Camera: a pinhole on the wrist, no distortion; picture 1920 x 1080 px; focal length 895.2 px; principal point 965.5 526.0 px. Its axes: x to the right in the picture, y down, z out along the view. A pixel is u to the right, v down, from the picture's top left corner.
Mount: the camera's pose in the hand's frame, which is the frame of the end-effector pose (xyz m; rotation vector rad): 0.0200 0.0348 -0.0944 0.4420 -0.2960 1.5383
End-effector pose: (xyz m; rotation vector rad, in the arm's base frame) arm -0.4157 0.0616 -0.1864 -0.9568 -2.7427 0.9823
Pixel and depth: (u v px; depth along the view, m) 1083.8 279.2 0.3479
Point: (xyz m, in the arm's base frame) -0.6371 -0.0246 -0.3379
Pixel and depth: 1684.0 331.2 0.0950
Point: -0.4303 0.1149 -0.2468
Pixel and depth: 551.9 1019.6 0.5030
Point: -0.5314 -0.4569 -0.1309
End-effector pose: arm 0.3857 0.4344 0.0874 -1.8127 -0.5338 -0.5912
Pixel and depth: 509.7 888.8 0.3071
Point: 0.1875 0.6145 0.1841
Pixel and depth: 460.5 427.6 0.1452
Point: 0.3575 0.4645 0.1936
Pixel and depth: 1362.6 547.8 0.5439
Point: 0.5019 0.9126 -0.0130
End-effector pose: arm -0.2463 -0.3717 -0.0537 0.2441 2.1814 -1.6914
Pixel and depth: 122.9 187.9 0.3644
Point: -0.5562 -0.5612 0.2504
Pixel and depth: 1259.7 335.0 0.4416
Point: -0.3375 -0.7348 -0.1596
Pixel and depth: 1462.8 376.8 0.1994
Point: -0.2744 -0.4909 -0.1492
